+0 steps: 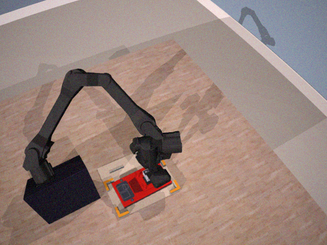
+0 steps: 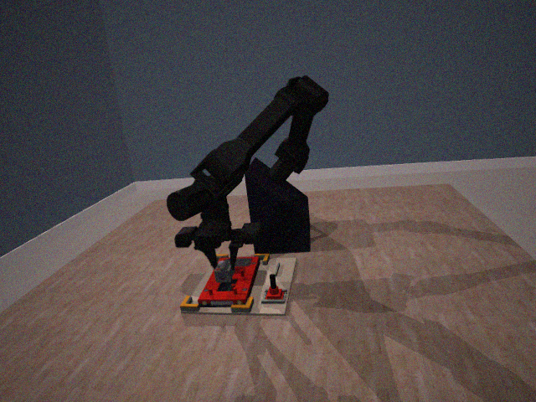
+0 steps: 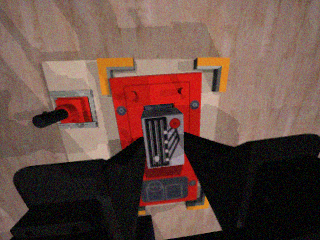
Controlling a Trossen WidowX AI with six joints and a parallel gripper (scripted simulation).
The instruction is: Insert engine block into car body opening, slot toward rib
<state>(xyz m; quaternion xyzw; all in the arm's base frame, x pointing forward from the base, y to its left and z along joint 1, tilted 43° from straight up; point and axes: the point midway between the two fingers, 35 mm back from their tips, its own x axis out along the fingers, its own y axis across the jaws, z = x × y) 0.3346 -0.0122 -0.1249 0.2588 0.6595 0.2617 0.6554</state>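
Right now my gripper tip is 10 mm above the engine block.
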